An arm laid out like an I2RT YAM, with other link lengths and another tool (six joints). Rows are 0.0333 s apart.
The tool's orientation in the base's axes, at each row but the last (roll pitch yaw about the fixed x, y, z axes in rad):
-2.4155 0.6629 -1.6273
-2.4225 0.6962 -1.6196
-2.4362 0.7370 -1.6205
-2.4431 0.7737 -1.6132
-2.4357 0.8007 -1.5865
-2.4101 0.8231 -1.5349
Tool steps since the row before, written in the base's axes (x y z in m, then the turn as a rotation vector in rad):
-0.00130 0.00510 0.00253 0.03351 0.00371 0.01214
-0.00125 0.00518 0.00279 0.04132 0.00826 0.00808
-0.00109 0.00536 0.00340 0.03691 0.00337 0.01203
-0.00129 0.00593 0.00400 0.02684 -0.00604 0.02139
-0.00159 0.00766 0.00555 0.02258 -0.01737 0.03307
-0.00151 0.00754 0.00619 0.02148 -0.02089 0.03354
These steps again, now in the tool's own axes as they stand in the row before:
-0.00551 0.00191 -0.00023 -0.01188 -0.02893 0.01749
-0.00571 0.00188 -0.00013 -0.01306 -0.03050 0.02721
-0.00621 0.00171 -0.00008 -0.01194 -0.03145 0.01967
-0.00699 0.00198 -0.00004 -0.01144 -0.03277 0.00307
-0.00930 0.00235 0.00012 -0.01189 -0.04025 -0.01199
-0.00970 0.00183 0.00018 -0.00987 -0.04125 -0.01495

